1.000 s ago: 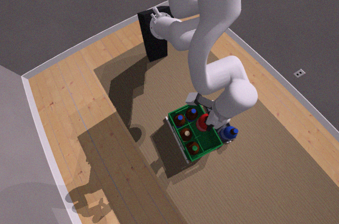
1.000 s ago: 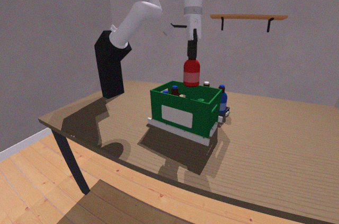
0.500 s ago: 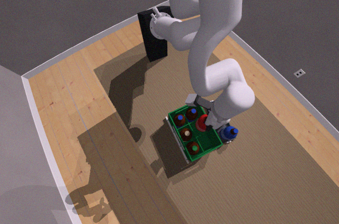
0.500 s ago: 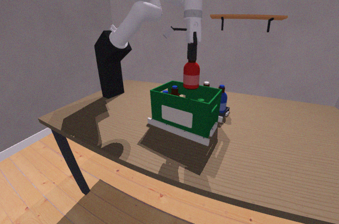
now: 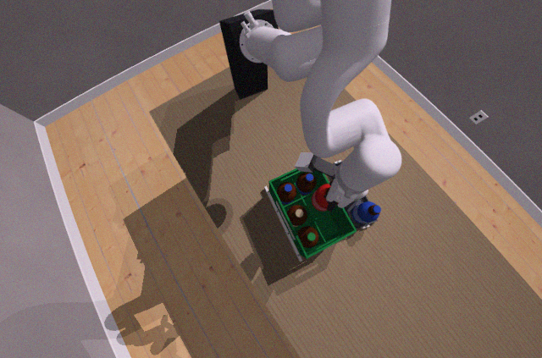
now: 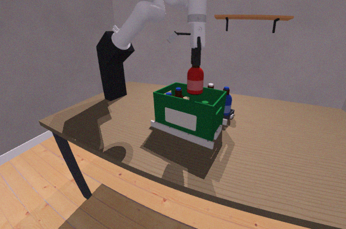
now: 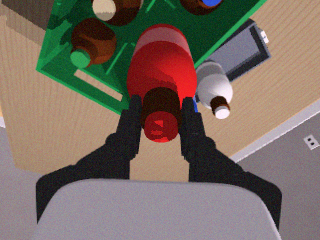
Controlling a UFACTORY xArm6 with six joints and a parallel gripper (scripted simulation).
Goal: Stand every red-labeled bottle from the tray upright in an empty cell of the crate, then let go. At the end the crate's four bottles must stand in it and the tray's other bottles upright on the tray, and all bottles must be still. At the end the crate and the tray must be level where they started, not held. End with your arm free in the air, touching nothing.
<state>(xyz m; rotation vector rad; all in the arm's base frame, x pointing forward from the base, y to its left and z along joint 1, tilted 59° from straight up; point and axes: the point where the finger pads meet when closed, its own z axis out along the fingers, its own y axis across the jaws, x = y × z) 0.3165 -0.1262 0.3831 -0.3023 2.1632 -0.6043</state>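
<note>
My gripper is now 70 mm above the red-labeled bottle. Also, from my hand: green crate (20 mm behind, 40 mm to the right, 220 mm below); white-labeled bottle (120 mm ahead, 120 mm to the left, 220 mm below); blue-labeled bottle (180 mm ahead, 60 mm to the left, 220 mm below).
</note>
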